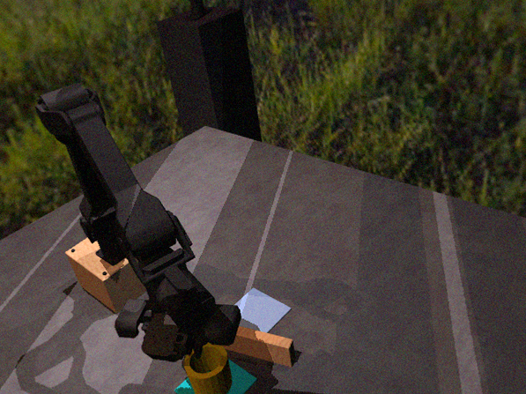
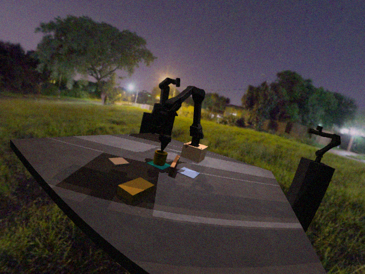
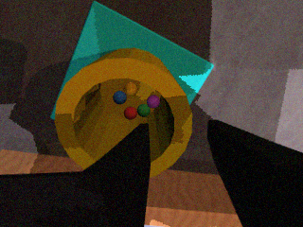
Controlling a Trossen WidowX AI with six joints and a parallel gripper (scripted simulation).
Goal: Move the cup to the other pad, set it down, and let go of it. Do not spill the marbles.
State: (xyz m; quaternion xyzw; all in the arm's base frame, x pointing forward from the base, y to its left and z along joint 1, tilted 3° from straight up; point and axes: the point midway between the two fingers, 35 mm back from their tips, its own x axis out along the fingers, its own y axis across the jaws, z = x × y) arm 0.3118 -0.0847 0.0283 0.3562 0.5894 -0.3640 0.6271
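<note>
Right now my gripper tip is 20 mm short of the cup, 10 mm to the right of it and 40 mm above it. From my gripper tip the other things lie so: cyan pad 30 mm ahead, 20 mm to the left, 80 mm below; light blue pad 20 mm behind, 170 mm to the left, 80 mm below; wooden bar 100 mm to the left, 60 mm below.
</note>
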